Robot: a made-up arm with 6 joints.
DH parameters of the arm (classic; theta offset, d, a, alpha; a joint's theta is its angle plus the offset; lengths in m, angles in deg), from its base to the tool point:
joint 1: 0 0.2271 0 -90
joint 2: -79.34 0 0.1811 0
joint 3: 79.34 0 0.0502 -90
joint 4: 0 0.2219 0 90
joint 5: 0 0 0.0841 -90
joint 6: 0 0.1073 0 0
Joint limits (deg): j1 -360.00..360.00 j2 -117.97..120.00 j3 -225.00..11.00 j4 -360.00..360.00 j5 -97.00..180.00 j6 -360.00..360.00
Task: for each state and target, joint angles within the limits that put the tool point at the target. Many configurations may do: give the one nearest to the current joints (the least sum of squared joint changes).
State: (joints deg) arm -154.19 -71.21 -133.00 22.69 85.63 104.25
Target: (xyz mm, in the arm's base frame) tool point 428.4 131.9 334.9
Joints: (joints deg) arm -156.37 -107.86 -146.89 25.61 97.81 104.25
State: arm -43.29 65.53 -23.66 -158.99 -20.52 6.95
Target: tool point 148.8 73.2 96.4
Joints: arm -14.81 38.98 -42.51 -125.74 -41.42 6.95
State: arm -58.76 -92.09 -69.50 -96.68 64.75 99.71
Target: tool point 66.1 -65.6 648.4
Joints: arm -41.42 -53.90 -81.14 -97.20 40.40 99.71
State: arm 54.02 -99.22 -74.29 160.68 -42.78 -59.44
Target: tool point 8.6 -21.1 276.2
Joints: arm 51.10 -108.27 -28.79 170.85 -75.07 -59.44
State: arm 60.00 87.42 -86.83 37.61 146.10 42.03
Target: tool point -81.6 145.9 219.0
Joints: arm 97.06 36.85 -58.11 39.07 170.89 42.03
